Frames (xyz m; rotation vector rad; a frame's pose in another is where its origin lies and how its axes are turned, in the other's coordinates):
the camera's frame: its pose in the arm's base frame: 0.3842 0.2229 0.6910 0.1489 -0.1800 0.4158
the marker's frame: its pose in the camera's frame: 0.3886 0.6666 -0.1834 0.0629 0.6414 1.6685
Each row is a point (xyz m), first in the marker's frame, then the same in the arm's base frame.
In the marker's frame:
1: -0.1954 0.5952 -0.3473
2: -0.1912 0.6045 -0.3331
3: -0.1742 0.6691 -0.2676
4: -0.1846 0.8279 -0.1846
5: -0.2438 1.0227 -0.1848
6: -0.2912 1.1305 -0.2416
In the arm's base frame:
1: 0.0595 0.4483 0.5282
2: 0.0505 0.4520 0.5427
3: -0.0080 0.4568 0.6155
4: -0.1301 0.4001 0.7342
5: -0.2630 0.2585 0.7955
6: -0.3331 0.1493 0.7798

